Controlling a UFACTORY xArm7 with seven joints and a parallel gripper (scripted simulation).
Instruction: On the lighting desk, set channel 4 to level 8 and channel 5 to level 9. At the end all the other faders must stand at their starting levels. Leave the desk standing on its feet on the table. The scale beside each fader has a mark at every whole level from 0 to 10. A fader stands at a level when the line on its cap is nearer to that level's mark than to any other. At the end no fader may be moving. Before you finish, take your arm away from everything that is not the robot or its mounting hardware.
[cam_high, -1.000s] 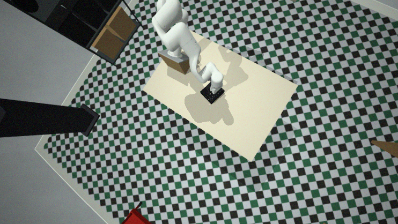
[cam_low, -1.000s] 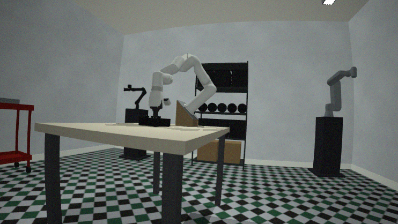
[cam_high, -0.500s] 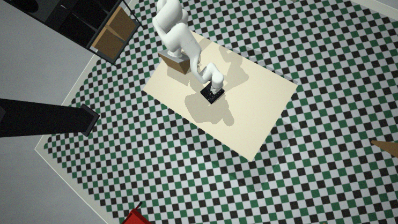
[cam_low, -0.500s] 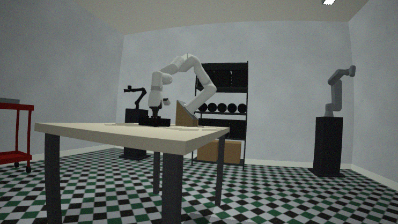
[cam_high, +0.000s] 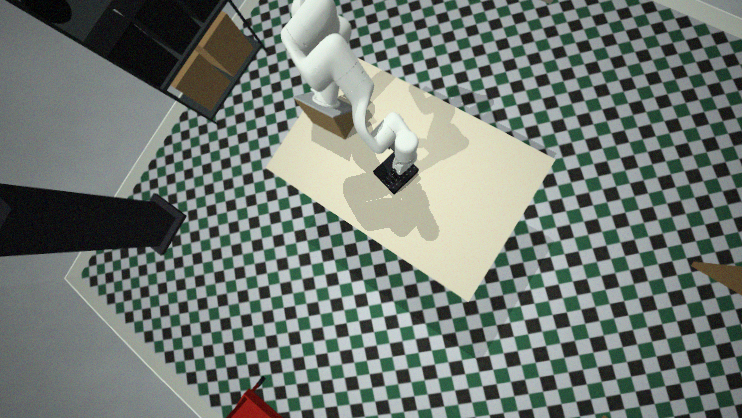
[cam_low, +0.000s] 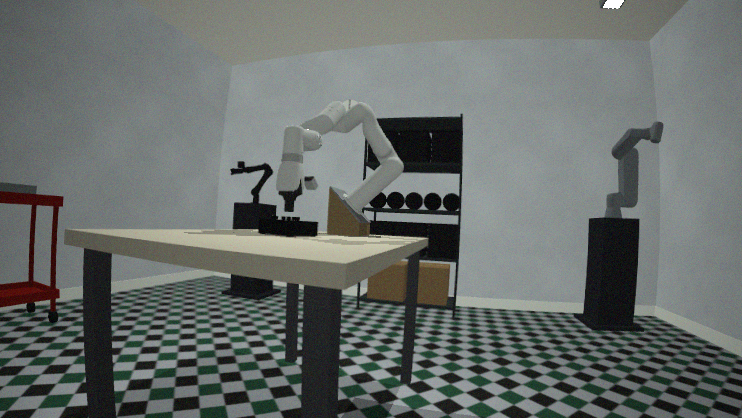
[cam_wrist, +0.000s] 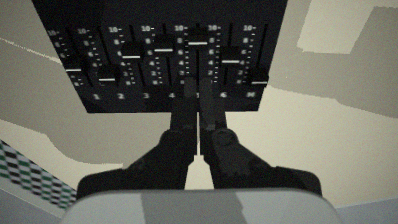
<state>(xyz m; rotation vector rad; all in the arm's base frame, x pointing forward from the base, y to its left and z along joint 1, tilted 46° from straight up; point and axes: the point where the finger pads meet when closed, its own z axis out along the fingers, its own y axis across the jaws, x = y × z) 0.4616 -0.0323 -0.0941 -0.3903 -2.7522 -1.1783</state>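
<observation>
My hand is 40 mm above the channel 5 fader cap, 30 mm past it and 10 mm to the right of it. The rest, counted from my hand: channel 1 cap (80 mm to the right, 40 mm below, 30 mm behind); then channel 4 fader cap (40 mm below, 30 mm behind, 10 mm to the right); then channel 3 fader cap (40 mm to the right, 40 mm below, 30 mm behind).
</observation>
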